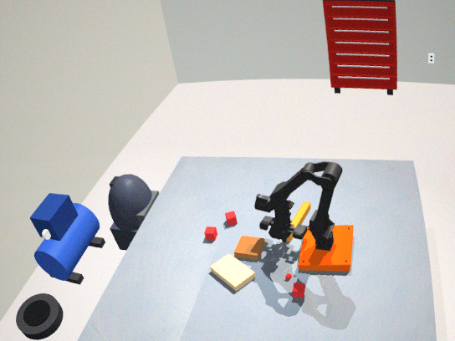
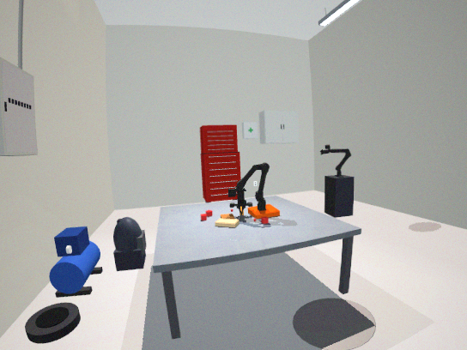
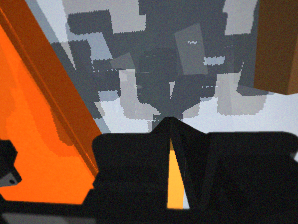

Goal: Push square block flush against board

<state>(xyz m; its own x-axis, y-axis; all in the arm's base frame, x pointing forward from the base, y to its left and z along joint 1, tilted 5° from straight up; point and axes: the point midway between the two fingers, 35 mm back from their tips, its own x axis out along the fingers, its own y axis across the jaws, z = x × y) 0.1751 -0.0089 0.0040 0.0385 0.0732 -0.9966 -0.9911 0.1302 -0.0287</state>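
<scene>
My gripper tip is 120 mm short of the square block, 70 mm to the right of it and 10 mm below it. From my gripper tip the other things lie so: cream board: 140 mm ahead, 210 mm to the left, 10 mm above; narrow yellow bar: 20 mm behind, 120 mm to the right, 10 mm above.
</scene>
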